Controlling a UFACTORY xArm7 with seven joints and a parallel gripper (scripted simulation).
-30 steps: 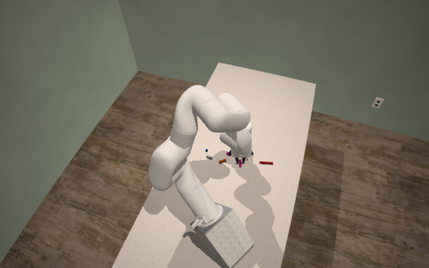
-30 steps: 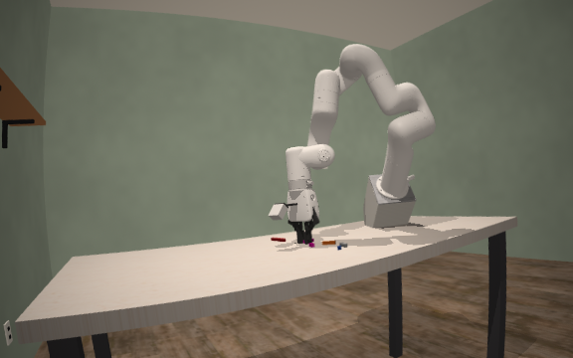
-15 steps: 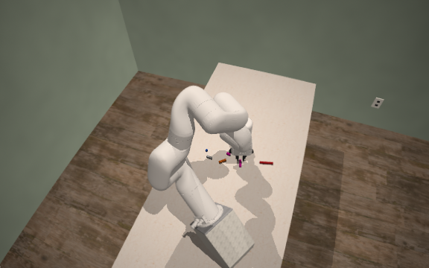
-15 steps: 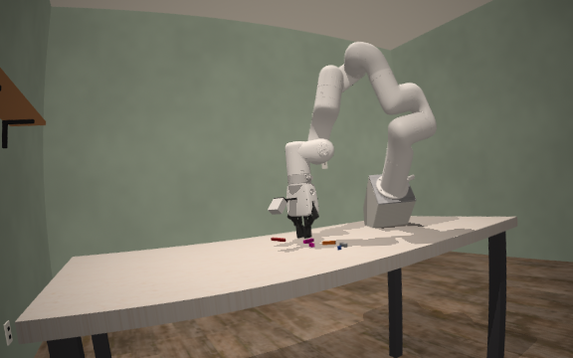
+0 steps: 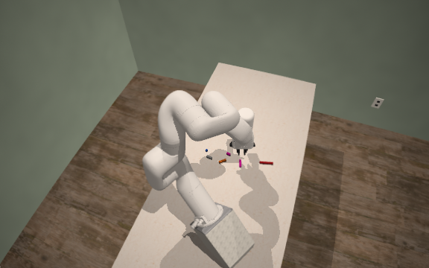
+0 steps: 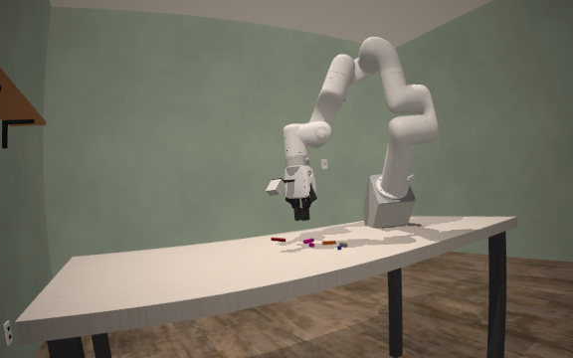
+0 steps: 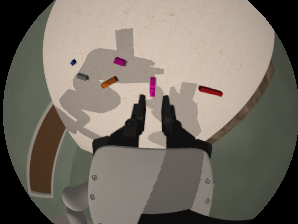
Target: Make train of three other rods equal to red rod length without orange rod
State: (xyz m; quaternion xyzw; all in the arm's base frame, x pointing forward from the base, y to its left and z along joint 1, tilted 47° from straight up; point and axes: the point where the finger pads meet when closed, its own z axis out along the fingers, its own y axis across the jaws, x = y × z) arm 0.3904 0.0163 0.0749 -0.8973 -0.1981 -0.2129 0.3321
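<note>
The grey rod lies 70 mm behind my hand, 150 mm to the left of it and 90 mm below it. Also, from my hand: blue rod 40 mm behind, 190 mm to the left, 90 mm below; orange rod 50 mm behind, 80 mm to the left, 90 mm below; red rod 60 mm ahead, 120 mm to the right, 90 mm below.
</note>
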